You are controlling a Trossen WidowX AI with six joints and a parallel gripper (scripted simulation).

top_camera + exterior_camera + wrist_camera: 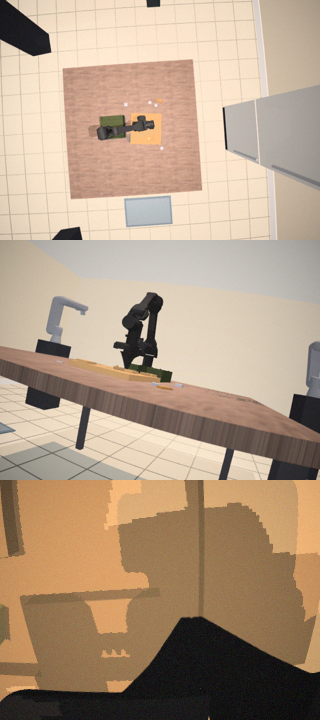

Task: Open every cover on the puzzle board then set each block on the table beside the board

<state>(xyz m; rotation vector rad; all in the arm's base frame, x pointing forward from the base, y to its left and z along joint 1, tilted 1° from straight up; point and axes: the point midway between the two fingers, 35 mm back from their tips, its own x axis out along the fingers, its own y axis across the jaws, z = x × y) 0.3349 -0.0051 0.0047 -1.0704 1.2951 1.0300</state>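
My gripper tip is 30 mm to the left of the puzzle board, 10 mm short of it and 10 mm above it.
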